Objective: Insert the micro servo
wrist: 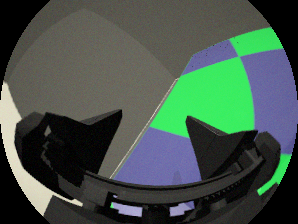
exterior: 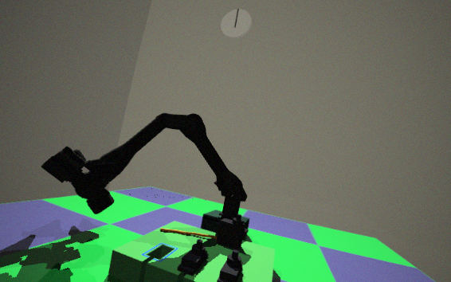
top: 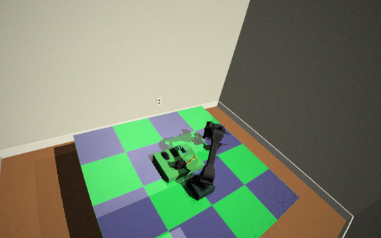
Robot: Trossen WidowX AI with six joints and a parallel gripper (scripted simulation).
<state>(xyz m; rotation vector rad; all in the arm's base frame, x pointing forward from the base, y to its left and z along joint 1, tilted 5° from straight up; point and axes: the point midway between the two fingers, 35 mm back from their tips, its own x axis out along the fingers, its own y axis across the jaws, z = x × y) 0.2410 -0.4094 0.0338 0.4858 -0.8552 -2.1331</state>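
The green robot deck lies 1 cm ahead of my gripper tip, 45 cm to the left of it and 9 cm below it.
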